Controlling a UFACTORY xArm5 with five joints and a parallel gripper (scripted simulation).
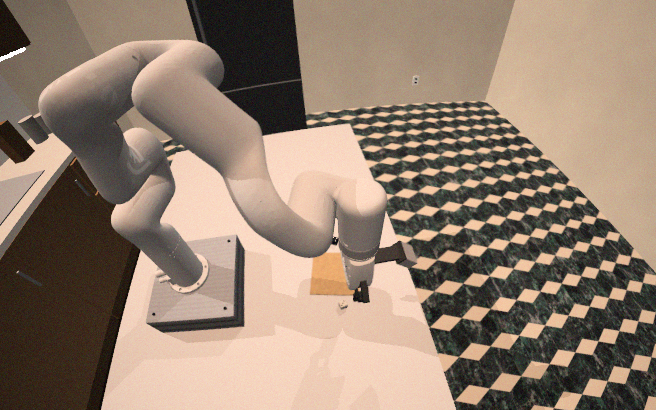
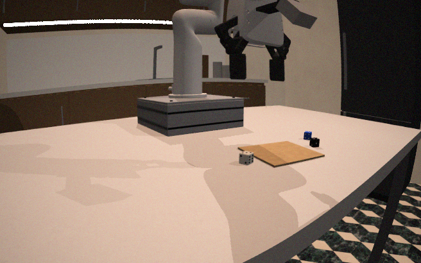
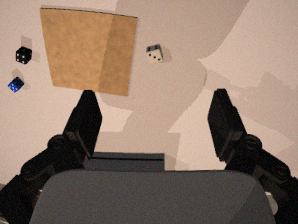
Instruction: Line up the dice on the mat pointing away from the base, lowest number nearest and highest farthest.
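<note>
My gripper is now 150 mm above the white die, 30 mm past it and 10 mm to the right of it. Round my hand: black die (210 mm to the left, 150 mm below, 30 mm ahead); blue die (280 mm to the left, 150 mm below, 20 mm behind); tan mat (160 mm below, 110 mm to the left, 10 mm behind).
</note>
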